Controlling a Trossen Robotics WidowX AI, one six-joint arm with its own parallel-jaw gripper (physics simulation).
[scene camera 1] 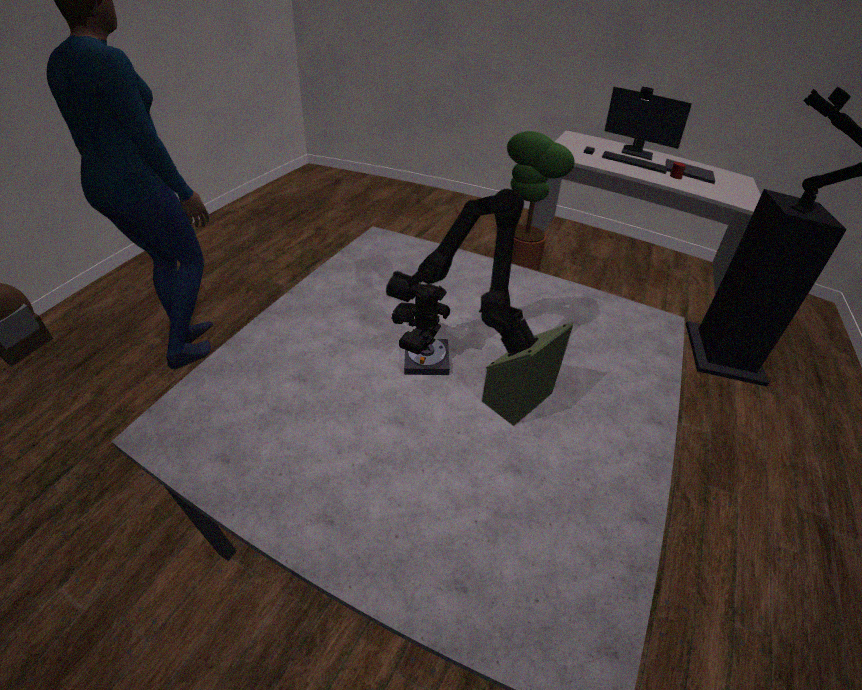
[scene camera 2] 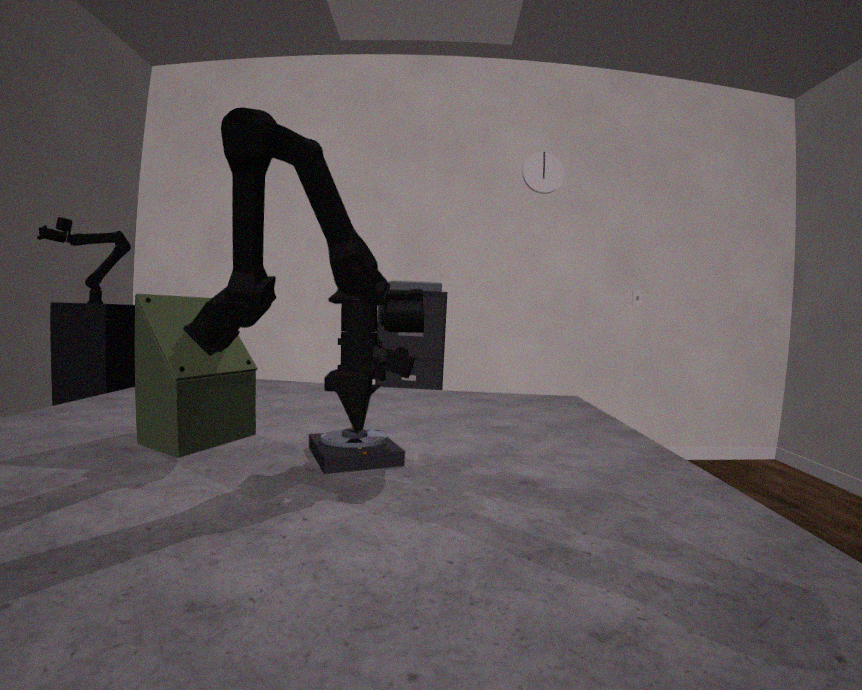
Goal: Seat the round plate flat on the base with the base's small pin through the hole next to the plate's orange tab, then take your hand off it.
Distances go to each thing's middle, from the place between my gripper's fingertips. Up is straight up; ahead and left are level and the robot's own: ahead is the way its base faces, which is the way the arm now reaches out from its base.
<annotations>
Now: hand 1 cm past the round pale plate [scene camera 2: 334,438] and 1 cm above it. Also, from my hand: dark square base [scene camera 2: 331,459]: 1 cm behind, 3 cm below.
</annotations>
